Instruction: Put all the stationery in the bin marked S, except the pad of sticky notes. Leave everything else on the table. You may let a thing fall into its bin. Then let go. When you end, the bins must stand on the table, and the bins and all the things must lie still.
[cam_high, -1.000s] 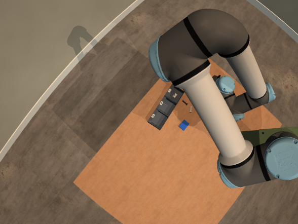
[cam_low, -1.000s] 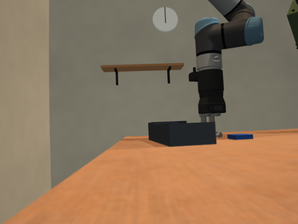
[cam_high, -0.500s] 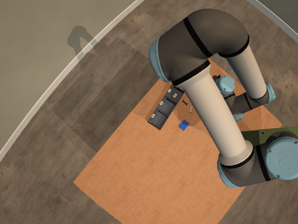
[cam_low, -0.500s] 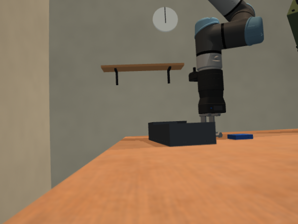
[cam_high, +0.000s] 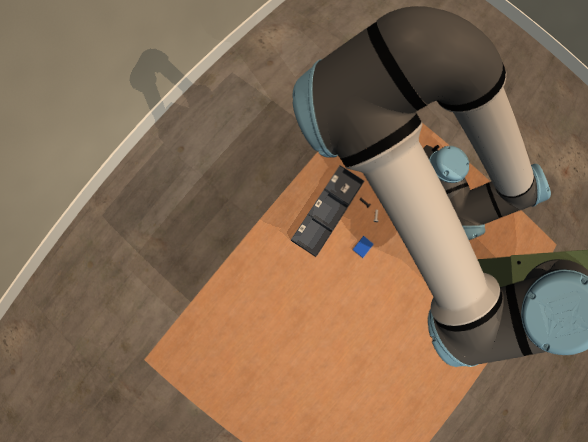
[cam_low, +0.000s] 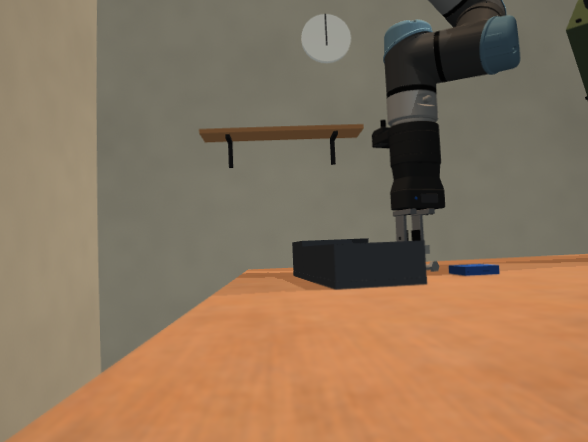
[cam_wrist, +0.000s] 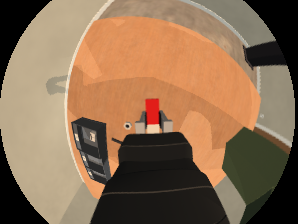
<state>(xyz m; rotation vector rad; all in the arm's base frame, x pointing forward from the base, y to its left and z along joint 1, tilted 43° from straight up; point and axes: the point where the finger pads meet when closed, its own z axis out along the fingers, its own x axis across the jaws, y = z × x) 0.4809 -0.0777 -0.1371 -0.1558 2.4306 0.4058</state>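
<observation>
Right now the white clip-like piece is 140 mm ahead of my hand, 100 mm to the left of it and 30 mm below it. The rest, counted from my hand: nut (50 mm ahead, 40 mm to the left, 40 mm below); white bolt (10 mm ahead, 110 mm to the left, 40 mm below); white eraser (10 mm to the left, 10 mm below).
</observation>
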